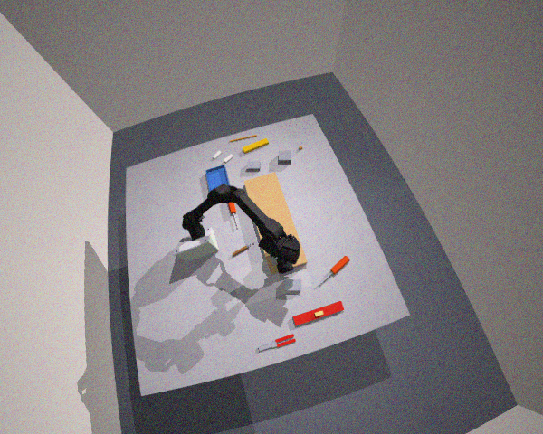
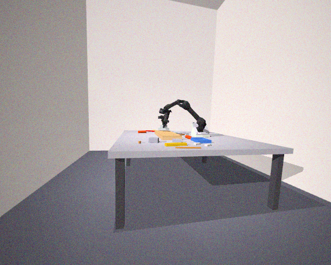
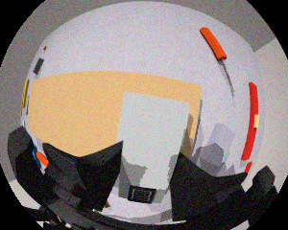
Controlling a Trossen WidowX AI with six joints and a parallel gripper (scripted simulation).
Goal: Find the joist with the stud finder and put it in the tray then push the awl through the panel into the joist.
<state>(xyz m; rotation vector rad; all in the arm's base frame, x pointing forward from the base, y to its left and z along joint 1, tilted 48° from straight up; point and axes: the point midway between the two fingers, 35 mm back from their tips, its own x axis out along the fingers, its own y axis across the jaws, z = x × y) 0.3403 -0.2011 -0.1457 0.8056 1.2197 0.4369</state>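
The green light lies 40 mm behind my gripper tip and 30 mm above it. The rest, counted from my gripper tip: red level (300 mm to the right, 60 mm below, 30 mm ahead); then grey stud finder (20 mm behind, 20 mm above); then awl (160 mm behind, 120 mm to the left, 70 mm below).
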